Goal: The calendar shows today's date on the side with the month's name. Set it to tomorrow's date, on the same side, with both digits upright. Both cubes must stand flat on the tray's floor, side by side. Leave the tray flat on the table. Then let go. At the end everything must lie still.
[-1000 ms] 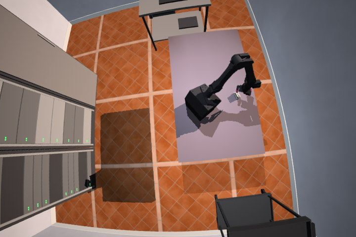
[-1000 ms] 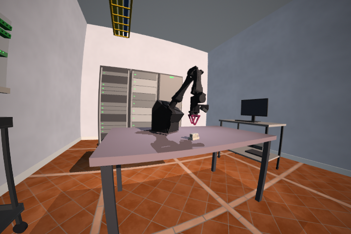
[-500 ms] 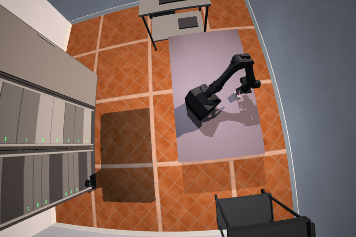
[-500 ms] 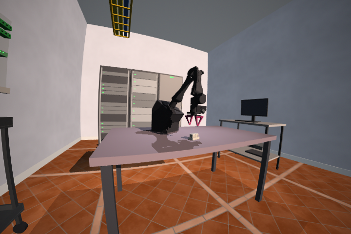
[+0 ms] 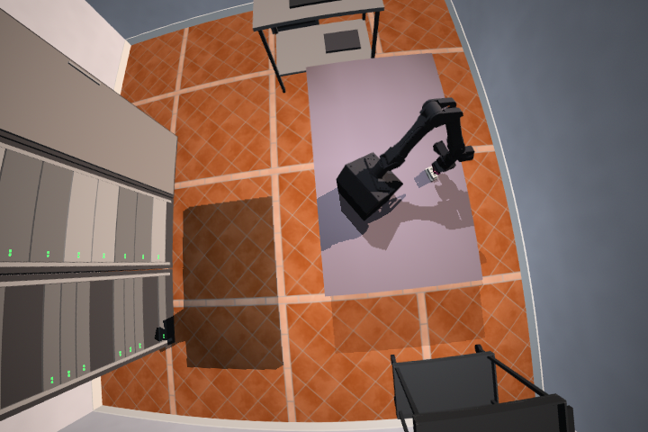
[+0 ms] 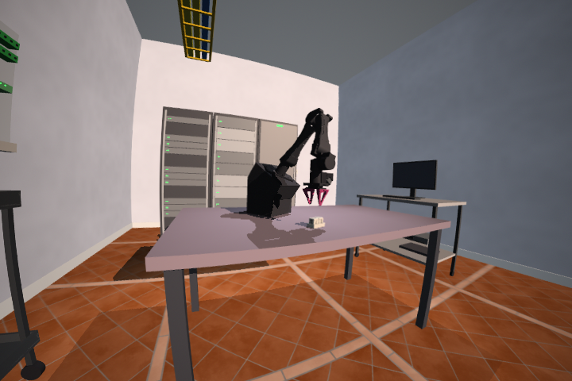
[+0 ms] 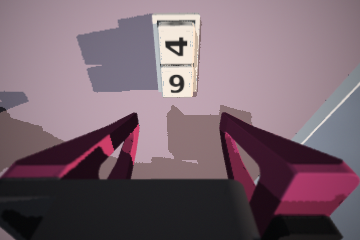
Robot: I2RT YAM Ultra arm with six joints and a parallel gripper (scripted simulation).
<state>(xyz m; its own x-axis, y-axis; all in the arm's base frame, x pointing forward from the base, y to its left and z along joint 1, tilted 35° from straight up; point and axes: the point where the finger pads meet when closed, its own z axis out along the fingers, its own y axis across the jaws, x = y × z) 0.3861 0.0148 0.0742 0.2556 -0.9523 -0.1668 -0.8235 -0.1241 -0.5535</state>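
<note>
My gripper is now 90 mm above the cream digit cube. Round my hand: cream tray: 100 mm below, 20 mm to the left, 10 mm behind.
</note>
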